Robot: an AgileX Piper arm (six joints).
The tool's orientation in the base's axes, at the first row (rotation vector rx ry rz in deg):
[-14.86, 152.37, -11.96]
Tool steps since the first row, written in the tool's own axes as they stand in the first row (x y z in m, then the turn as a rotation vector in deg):
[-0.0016, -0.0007, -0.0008, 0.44, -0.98, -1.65]
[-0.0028, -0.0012, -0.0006, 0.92, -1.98, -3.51]
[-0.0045, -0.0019, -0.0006, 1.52, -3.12, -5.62]
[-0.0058, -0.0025, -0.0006, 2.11, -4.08, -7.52]
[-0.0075, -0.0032, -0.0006, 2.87, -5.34, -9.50]
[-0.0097, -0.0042, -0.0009, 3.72, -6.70, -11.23]
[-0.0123, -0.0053, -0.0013, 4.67, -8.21, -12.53]
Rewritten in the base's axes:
[0.0011, -0.0003, 0.0015, -0.99, -0.88, 1.46]
[0.0024, -0.0005, 0.0020, -2.12, -1.76, 3.08]
[0.0040, -0.0008, 0.0028, -3.44, -2.78, 4.91]
[0.0052, -0.0011, 0.0035, -4.68, -3.64, 6.52]
[0.0068, -0.0014, 0.0043, -6.07, -4.82, 8.18]
[0.0087, -0.0019, 0.0057, -7.40, -6.15, 9.61]
[0.0110, -0.0023, 0.0074, -8.60, -7.69, 10.64]

